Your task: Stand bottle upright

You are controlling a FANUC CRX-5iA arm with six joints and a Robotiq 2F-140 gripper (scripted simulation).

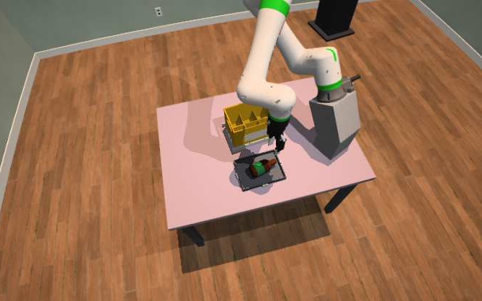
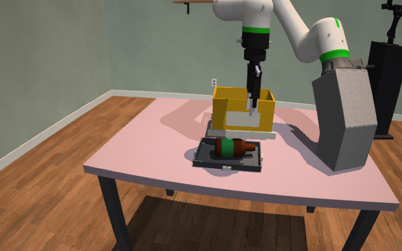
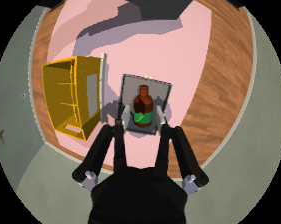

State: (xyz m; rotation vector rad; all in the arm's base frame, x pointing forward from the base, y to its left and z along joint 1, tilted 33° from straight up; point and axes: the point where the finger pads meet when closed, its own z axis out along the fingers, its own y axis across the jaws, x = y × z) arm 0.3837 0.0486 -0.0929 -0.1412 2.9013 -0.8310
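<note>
My gripper is now 5 cm short of the bottle and 18 cm above it. Also, from my hand: yellow crate: 27 cm to the right, 13 cm below; tray: 7 cm ahead, 21 cm below.
</note>
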